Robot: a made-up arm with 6 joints.
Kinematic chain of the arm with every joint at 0, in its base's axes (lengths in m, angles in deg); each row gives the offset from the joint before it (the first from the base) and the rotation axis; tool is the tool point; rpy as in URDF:
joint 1: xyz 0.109 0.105 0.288 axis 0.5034 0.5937 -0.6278
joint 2: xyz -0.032 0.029 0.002 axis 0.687 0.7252 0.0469
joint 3: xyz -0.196 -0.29 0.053 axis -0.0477 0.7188 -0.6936
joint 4: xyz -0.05 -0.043 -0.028 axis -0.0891 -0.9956 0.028
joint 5: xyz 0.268 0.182 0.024 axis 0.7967 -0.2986 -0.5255
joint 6: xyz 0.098 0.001 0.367 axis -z
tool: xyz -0.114 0.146 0.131 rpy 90 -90 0
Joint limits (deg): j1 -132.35..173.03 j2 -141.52..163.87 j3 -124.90..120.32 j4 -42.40..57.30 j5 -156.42..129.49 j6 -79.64..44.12
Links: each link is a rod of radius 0.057 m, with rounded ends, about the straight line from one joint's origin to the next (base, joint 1, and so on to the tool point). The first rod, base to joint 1, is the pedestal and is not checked.
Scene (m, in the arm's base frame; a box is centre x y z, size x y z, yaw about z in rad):
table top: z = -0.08
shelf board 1: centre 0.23 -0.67 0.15 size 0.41 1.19 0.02 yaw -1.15
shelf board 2: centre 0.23 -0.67 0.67 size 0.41 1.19 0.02 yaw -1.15
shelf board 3: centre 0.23 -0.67 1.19 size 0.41 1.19 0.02 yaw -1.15
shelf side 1: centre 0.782 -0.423 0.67 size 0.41 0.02 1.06 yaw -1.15
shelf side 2: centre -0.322 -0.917 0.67 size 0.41 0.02 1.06 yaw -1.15
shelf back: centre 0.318 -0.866 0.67 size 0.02 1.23 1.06 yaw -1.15
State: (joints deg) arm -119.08 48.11 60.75 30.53 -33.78 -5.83
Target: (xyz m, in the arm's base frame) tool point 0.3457 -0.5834 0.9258
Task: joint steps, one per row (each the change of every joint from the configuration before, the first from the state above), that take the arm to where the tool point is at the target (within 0.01 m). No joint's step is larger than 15 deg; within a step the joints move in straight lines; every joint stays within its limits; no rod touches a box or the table.
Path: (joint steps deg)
1: 1.16 -3.64 -13.93 -2.73 12.44 0.96
2: 1.17 -3.63 -13.92 -2.72 12.44 0.97
3: 1.16 -3.64 -13.93 -2.73 12.44 0.96
4: 1.16 -3.64 -13.93 -2.72 12.44 0.97
5: 1.17 -3.63 -13.92 -2.73 12.44 0.96
6: 1.16 -3.64 -13.93 -2.73 12.44 0.97
7: -4.05 -1.02 -13.07 8.63 -6.61 1.55
8: -4.05 -1.02 -13.07 8.62 -6.61 1.56
9: -4.05 -1.02 -13.07 8.63 -6.60 1.55
10: -4.05 -1.02 -13.07 8.62 -6.61 1.56
11: -4.05 -1.02 -13.07 8.63 -6.61 1.56

